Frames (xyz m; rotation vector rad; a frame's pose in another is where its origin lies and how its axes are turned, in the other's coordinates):
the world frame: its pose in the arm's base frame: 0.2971 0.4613 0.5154 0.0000 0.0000 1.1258
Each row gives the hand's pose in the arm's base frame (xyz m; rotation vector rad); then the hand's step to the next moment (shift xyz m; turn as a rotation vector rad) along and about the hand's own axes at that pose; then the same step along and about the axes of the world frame.
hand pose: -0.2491 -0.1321 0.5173 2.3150 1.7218 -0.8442
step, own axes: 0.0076 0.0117 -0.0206 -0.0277 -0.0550 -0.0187
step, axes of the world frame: 0.0185 -0.0127 0.0108 -0.0182 0.0457 0.0416
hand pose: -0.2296 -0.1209 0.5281 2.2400 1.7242 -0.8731
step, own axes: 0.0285 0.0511 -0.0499 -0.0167 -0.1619 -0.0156
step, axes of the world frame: 0.0580 -0.0484 0.0144 -0.0240 0.1522 0.0547
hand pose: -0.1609 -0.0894 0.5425 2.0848 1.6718 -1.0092
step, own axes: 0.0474 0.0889 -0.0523 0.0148 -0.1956 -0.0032
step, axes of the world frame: 0.0825 -0.0771 -0.0121 -0.0153 0.1930 0.0315
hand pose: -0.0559 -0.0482 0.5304 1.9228 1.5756 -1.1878
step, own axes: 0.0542 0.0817 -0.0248 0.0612 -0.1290 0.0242
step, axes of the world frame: 0.0613 -0.0658 -0.0463 -0.0033 0.1405 -0.0351
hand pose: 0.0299 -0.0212 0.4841 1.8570 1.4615 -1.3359
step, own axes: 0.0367 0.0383 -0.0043 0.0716 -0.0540 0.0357
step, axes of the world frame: 0.0228 -0.0290 -0.0384 -0.0038 0.0704 -0.0660
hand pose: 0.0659 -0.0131 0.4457 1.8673 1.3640 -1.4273
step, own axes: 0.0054 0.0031 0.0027 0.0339 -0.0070 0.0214
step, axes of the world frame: -0.0004 -0.0017 -0.0066 -0.0061 0.0157 -0.0371
